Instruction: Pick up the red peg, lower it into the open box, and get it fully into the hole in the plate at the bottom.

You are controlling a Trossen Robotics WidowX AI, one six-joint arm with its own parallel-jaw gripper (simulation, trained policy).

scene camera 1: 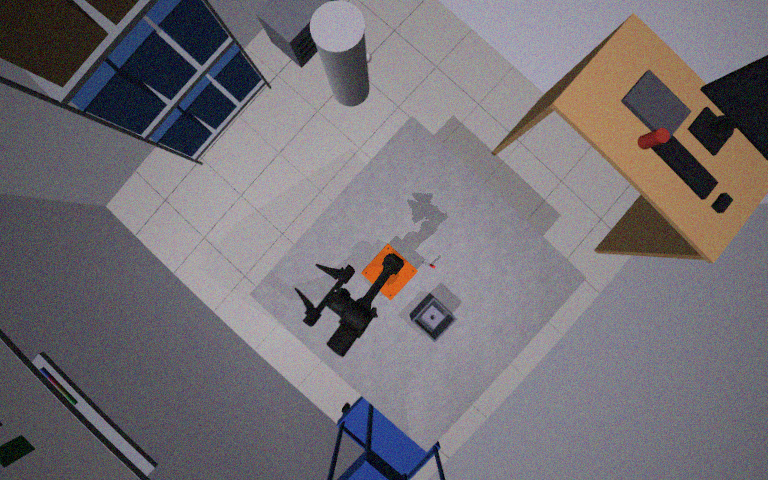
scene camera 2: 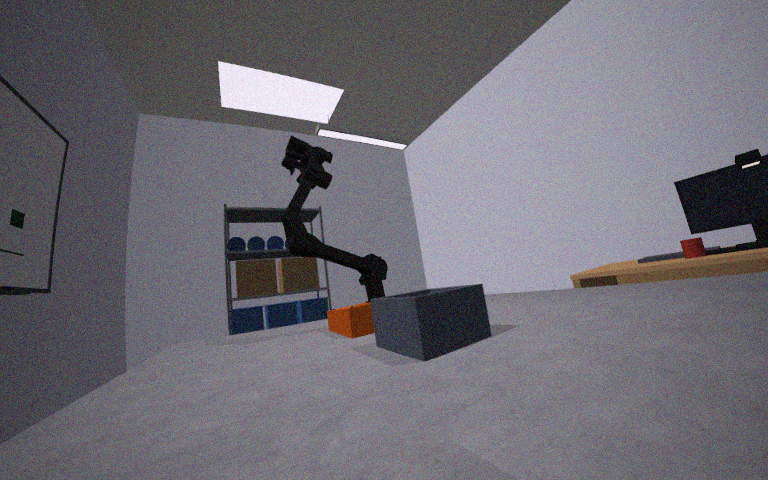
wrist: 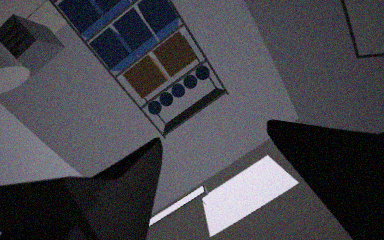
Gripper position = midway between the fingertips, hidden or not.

Note:
In view: the gripper (scene camera 1: 305, 276).
The gripper also shows in the wrist view (wrist: 214, 134).

